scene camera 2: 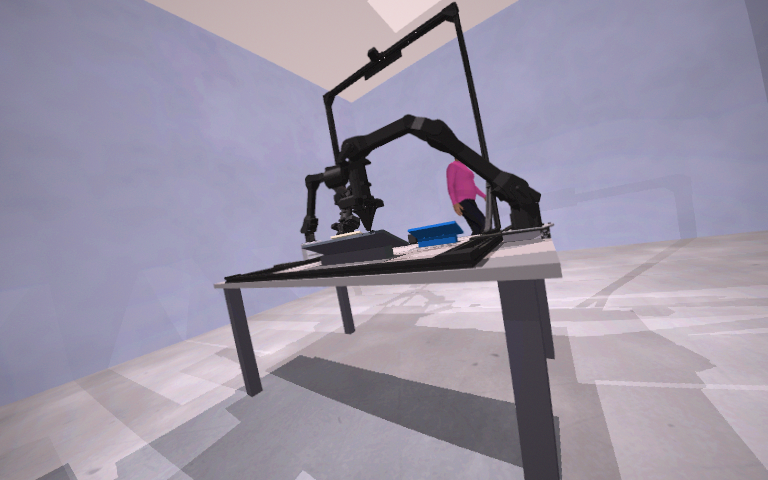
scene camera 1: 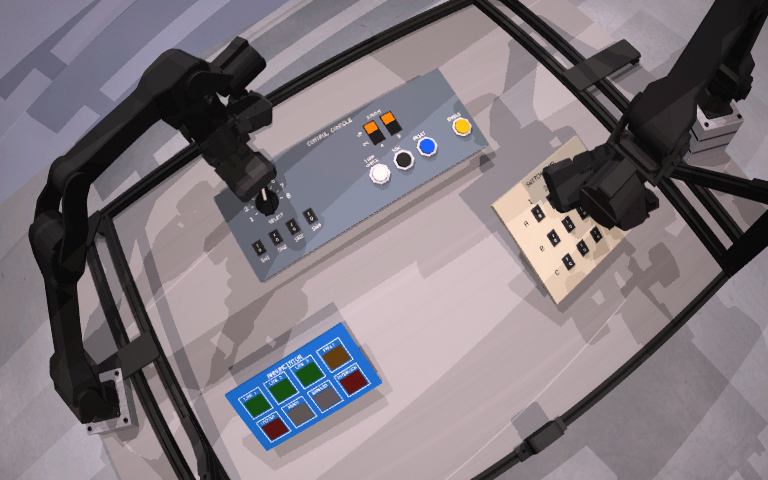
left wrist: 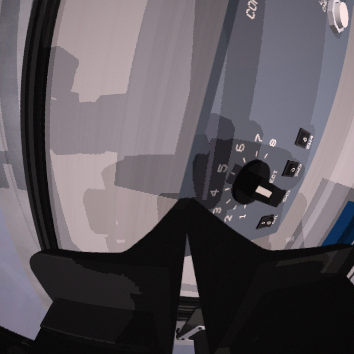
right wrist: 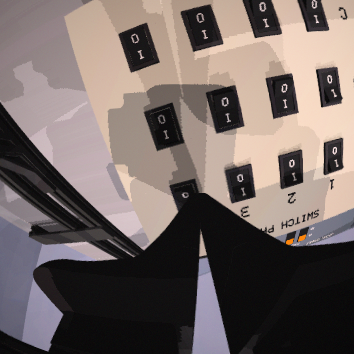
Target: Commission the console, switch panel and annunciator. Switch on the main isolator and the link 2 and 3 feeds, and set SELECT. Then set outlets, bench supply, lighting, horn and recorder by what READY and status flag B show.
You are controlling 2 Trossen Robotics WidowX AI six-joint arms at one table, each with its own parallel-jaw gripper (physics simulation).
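Frame: origin at the left arm's base, x ahead, y left, z up, level; millimetres.
Where they show: left gripper, fingertip midpoint: [scene camera 2: 368, 231] [left wrist: 185, 204]; right gripper, fingertip midpoint: [scene camera 1: 578, 175] [right wrist: 197, 199]; left arm's base, link origin: [scene camera 2: 528, 227] [scene camera 1: 103, 401] [left wrist: 204, 334]; right arm's base, link origin: [scene camera 2: 310, 242] [scene camera 1: 711, 101].
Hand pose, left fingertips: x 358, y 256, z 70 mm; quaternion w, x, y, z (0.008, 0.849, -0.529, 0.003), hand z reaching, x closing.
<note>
Things, the pixels of their centre, and the offset from my left fingertips. "spot": a spot on its surface instead.
- grey control console, surface spot: [scene camera 1: 339, 186] spot: dz -38, dx +137, dy -51 mm
- black SELECT knob, body centre: [left wrist: 259, 187] [scene camera 1: 266, 201] dz -14, dx +28, dy -47 mm
- Status flags A, surface spot: [scene camera 1: 373, 132] spot: dz -20, dx +211, dy +10 mm
- B, surface spot: [scene camera 1: 390, 122] spot: dz -20, dx +240, dy +18 mm
- beige switch panel, body centre: [right wrist: 245, 110] [scene camera 1: 558, 218] dz -53, dx +425, dy -208 mm
- blue annunciator, body centre: [scene camera 1: 301, 386] [left wrist: 338, 247] [scene camera 2: 435, 236] dz -64, dx -2, dy -315 mm
- including grey READY, surface spot: [scene camera 1: 300, 414] spot: dz -50, dx -13, dy -357 mm
- SW4, body centre: [left wrist: 303, 138] [scene camera 1: 310, 216] dz -43, dx +82, dy -80 mm
The grey control console [scene camera 1: 339, 186] [scene camera 2: 362, 242] has a black SELECT knob [scene camera 1: 266, 202] [left wrist: 251, 182]; its white line points upward in scene camera 1, exact number unclear. Status flags A [scene camera 1: 373, 132] and B [scene camera 1: 390, 122] show orange upper halves. The beige switch panel [scene camera 1: 523, 229] [right wrist: 92, 30] carries rows of black rockers. The blue annunciator [scene camera 1: 362, 362] [scene camera 2: 434, 230] has dim-looking windows, including grey READY [scene camera 1: 300, 414]. My left gripper [scene camera 2: 369, 229] [left wrist: 185, 204] is shut and empty beside the knob. My right gripper [right wrist: 197, 199] is shut and empty, its tips overlapping the row A, column 4 rocker [right wrist: 185, 194]; contact is unclear.
White [scene camera 1: 380, 173], black [scene camera 1: 403, 159], blue [scene camera 1: 427, 146] and yellow [scene camera 1: 462, 126] buttons cross the console. Rockers SW1 [scene camera 1: 258, 247] to SW4 [scene camera 1: 309, 216] lie below the knob. Black frame rails [scene camera 1: 130, 283] edge the table. A person in pink [scene camera 2: 461, 181] stands beyond it.
</note>
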